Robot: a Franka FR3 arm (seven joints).
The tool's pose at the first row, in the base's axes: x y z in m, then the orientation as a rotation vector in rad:
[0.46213, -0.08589, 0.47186, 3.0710, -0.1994, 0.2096]
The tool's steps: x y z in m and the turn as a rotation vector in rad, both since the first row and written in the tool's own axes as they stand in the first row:
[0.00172, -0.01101, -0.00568, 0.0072, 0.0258, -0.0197]
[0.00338, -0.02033, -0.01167, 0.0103, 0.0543, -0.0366]
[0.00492, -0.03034, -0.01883, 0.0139, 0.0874, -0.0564]
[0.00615, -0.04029, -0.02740, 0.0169, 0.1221, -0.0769]
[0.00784, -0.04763, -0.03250, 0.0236, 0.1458, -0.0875]
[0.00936, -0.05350, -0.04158, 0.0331, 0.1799, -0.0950]
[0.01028, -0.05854, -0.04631, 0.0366, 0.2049, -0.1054]
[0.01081, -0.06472, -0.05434, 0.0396, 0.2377, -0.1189]
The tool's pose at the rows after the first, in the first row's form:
[0.46453, -0.07483, 0.47719, 3.0741, -0.1675, 0.2494]
[0.46661, -0.06542, 0.48290, 3.0718, -0.1398, 0.2927]
[0.46851, -0.05523, 0.48971, 3.0681, -0.1074, 0.3428]
[0.46991, -0.04497, 0.49789, 3.0622, -0.0739, 0.3951]
[0.47187, -0.03758, 0.50281, 3.0621, -0.0557, 0.4321]
[0.47295, -0.03137, 0.51172, 3.0612, -0.0416, 0.4856]
[0.47389, -0.02618, 0.51629, 3.0563, -0.0239, 0.5238]
[0.47418, -0.01961, 0.52401, 3.0476, -0.0010, 0.5733]

